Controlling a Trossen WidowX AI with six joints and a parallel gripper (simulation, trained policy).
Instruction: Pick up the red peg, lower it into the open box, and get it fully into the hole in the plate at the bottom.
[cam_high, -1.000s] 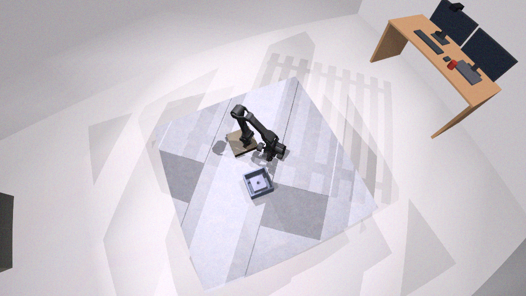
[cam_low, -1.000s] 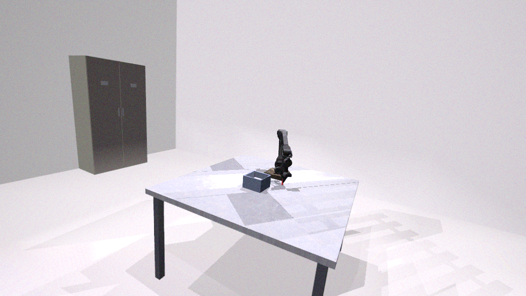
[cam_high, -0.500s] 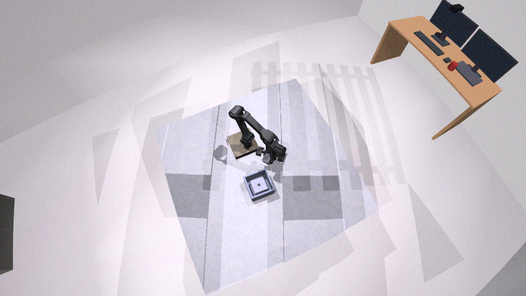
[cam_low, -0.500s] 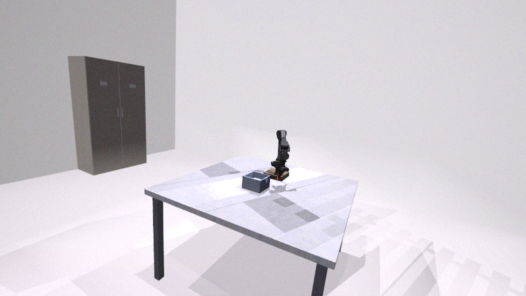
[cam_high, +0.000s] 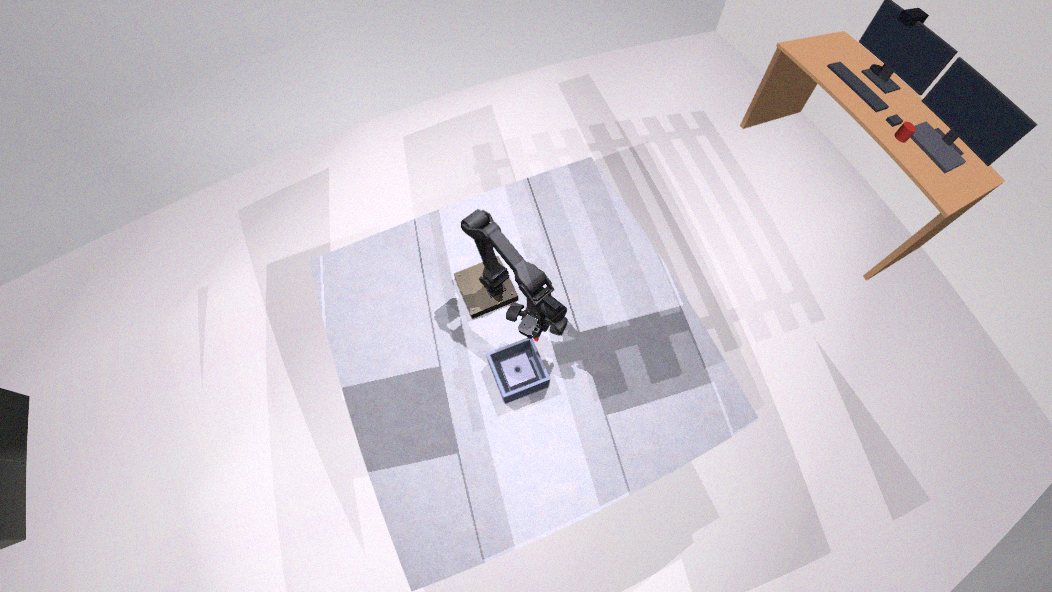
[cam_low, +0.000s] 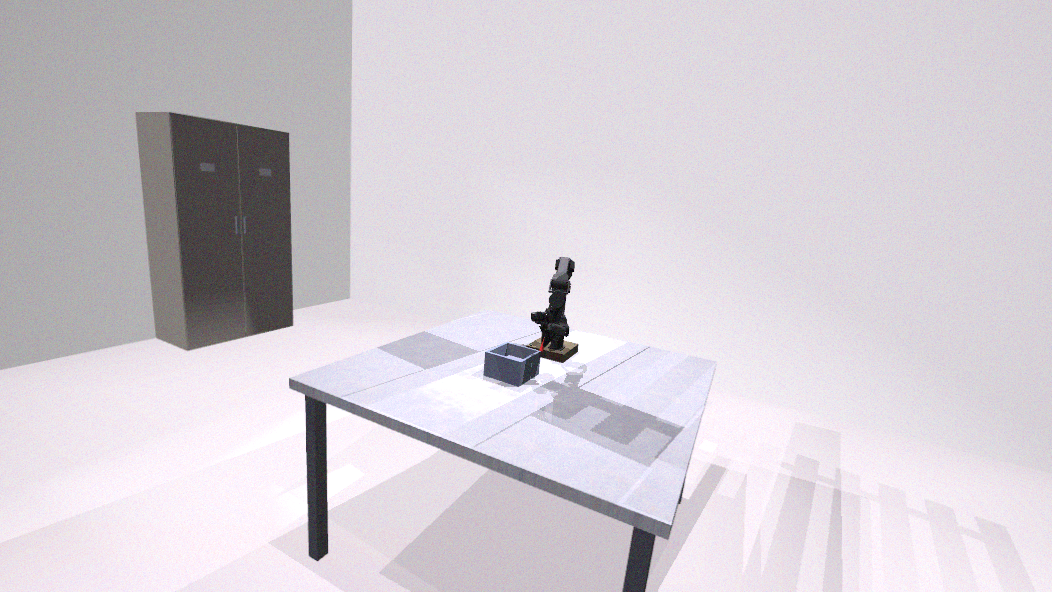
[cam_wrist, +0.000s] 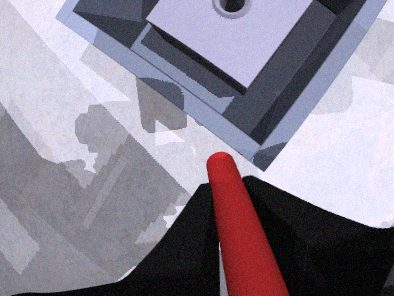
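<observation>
Right now the pale plate is 10 cm to the right of my gripper tip, 8 cm below it and 5 cm ahead of it. Also, from my gripper tip: grey box (10 cm to the right, 10 cm below, 5 cm ahead); then red peg (2 cm above, 1 cm behind).
</observation>
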